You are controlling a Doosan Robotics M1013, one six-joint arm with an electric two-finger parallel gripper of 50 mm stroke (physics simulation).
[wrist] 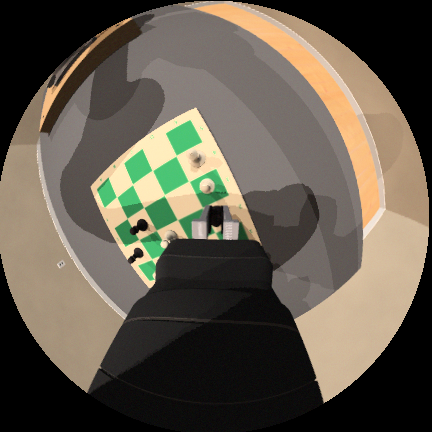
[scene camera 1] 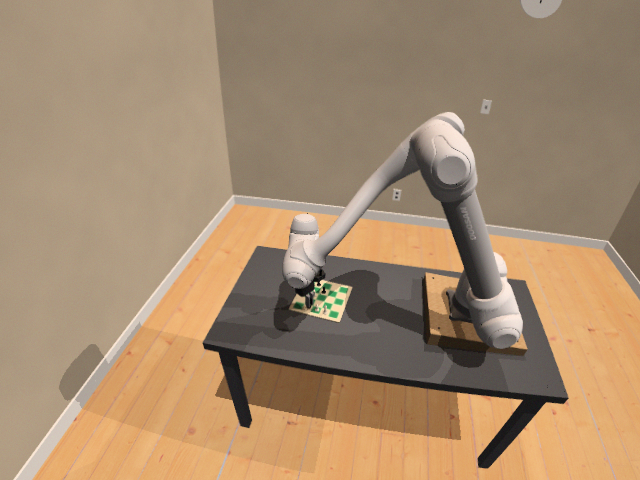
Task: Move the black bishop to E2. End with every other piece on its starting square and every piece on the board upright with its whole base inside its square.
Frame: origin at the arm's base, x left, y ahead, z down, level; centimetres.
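Seen in the pictures: gripper, fingertip midpoint: (wrist: 216,213) (scene camera 1: 309,305); arm's base, origin of the base link: (scene camera 1: 468,308).
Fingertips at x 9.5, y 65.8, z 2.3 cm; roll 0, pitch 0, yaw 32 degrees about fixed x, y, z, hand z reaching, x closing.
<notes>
Pixels of each thing's top centre, then the offset from my fingertips to it.
- chessboard, middle of its top: (wrist: 159,213) (scene camera 1: 321,297) dx -6.8, dy -3.8, dz +1.5 cm
- black bishop, middle of its top: (wrist: 215,224) dx -0.1, dy +0.2, dz -3.2 cm
- further pale piece, middle of its top: (wrist: 162,245) dx -7.4, dy -0.3, dz -1.7 cm
The chessboard (scene camera 1: 347,298) (wrist: 165,177), green and cream, lies on the table. My gripper (scene camera 1: 309,301) (wrist: 216,213) is shut on the black bishop (wrist: 216,216), whose dark top shows between the fingertips. The gripper points down, low over the squares near the board's right edge in the wrist view, just below a pale piece (wrist: 207,186) on a green square. The bishop's base and the square under it are hidden by the fingers, so I cannot tell whether it touches the board.
Another pale piece (wrist: 196,159) stands beyond the first. Two black pieces (wrist: 140,226) (wrist: 135,254) stand near the board's left edge in the wrist view. A further pale piece (wrist: 170,235) is partly hidden by the gripper body. The wooden robot base (scene camera 1: 436,310) is on the table's right.
</notes>
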